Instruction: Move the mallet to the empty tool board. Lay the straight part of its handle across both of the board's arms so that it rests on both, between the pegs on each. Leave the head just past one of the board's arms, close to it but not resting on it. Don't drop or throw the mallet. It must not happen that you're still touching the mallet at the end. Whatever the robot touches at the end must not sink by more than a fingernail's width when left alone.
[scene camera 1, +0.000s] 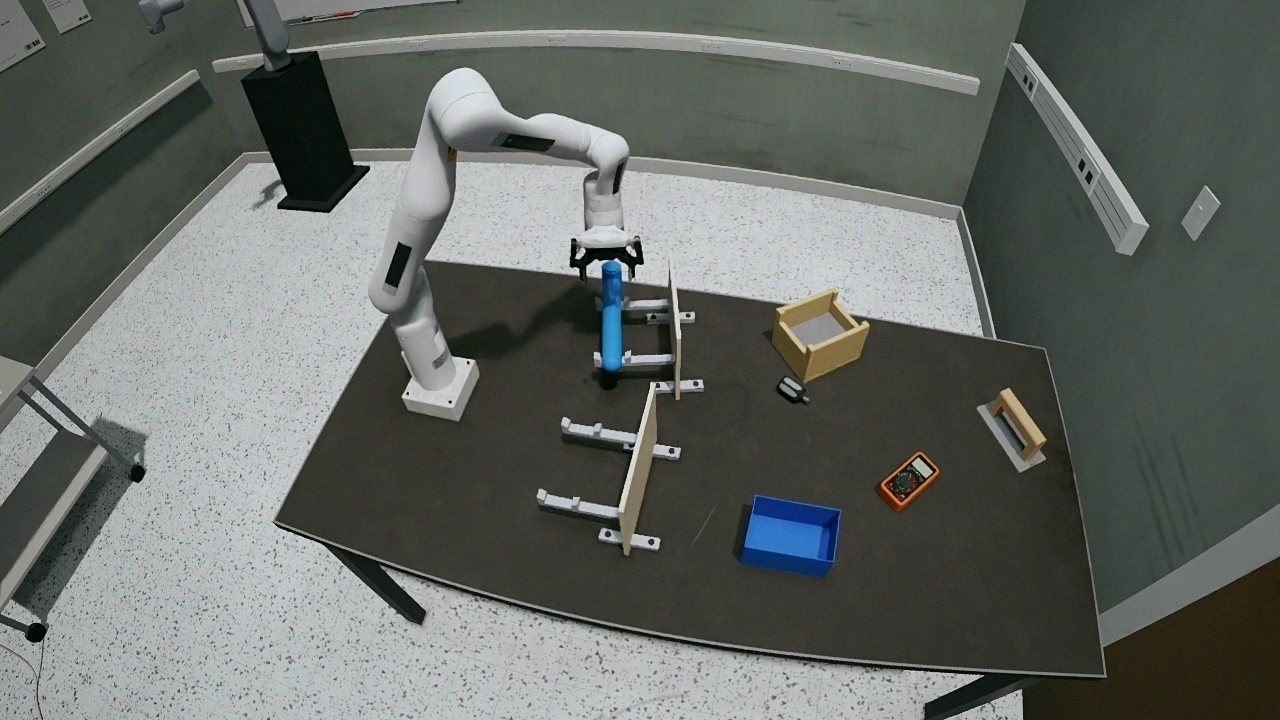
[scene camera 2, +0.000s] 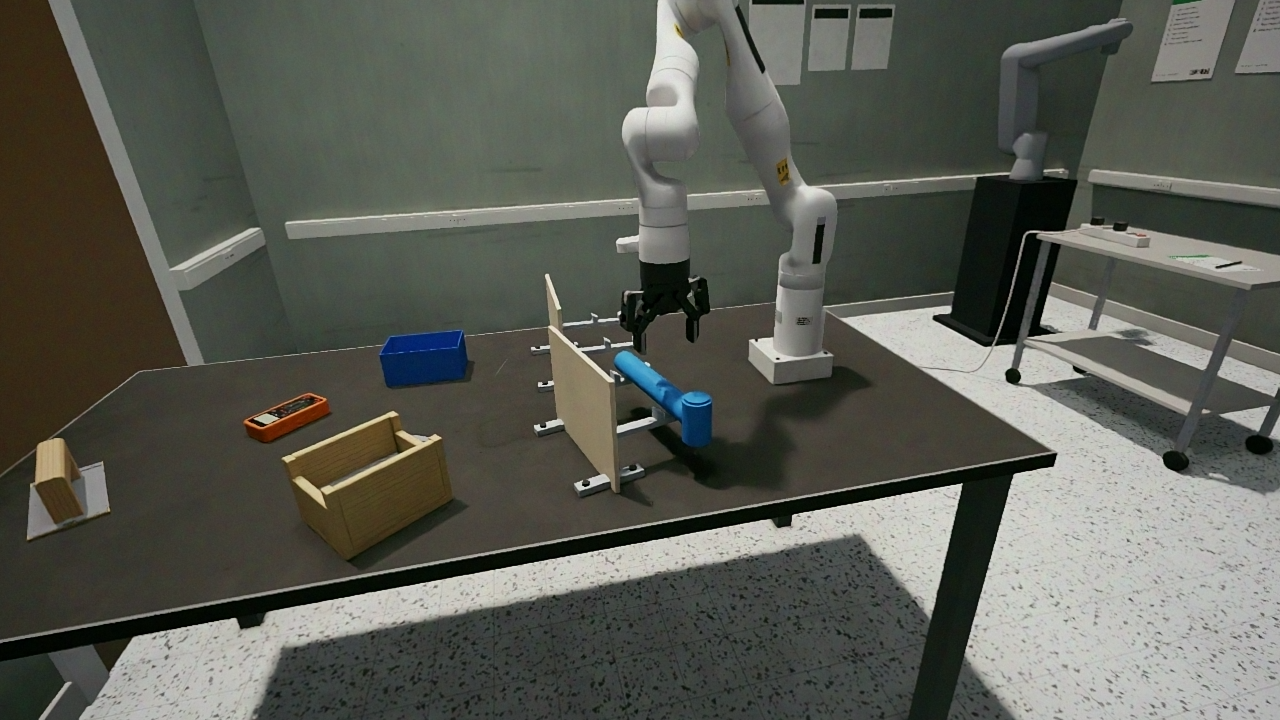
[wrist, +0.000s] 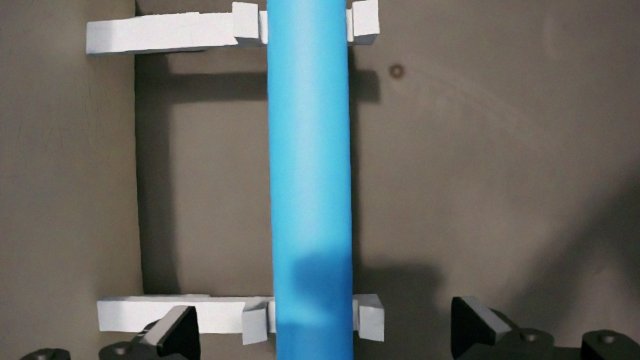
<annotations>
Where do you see a tool board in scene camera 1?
676, 386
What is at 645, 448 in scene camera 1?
A tool board.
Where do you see a blue mallet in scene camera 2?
At 693, 410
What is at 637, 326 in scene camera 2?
My gripper.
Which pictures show the wooden crate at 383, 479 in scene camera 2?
Scene camera 1 and scene camera 2 only.
</annotations>
